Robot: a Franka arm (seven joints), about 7 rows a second.
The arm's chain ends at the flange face. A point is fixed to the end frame.
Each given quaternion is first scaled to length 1.
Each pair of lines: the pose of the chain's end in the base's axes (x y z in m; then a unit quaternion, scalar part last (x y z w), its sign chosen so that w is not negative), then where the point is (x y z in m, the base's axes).
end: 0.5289, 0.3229, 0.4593, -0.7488, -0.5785, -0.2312, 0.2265
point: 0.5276 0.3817 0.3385
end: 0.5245, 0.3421, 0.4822, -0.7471, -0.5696, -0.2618, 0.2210
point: 0.5308 0.4046 0.3635
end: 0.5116, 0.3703, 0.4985, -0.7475, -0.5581, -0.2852, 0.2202
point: 0.5233 0.4363 0.3821
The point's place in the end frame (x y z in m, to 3 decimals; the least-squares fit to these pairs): -0.029 -0.006 0.131
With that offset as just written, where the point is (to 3 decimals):
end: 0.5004, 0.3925, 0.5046, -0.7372, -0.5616, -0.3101, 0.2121
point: 0.518 0.461 0.390
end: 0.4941, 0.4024, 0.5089, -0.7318, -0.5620, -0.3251, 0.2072
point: 0.516 0.472 0.396
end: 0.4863, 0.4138, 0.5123, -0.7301, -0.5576, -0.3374, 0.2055
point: 0.511 0.485 0.401
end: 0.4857, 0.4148, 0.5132, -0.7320, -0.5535, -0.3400, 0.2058
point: 0.511 0.486 0.402
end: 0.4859, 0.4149, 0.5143, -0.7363, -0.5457, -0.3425, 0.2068
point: 0.512 0.486 0.404
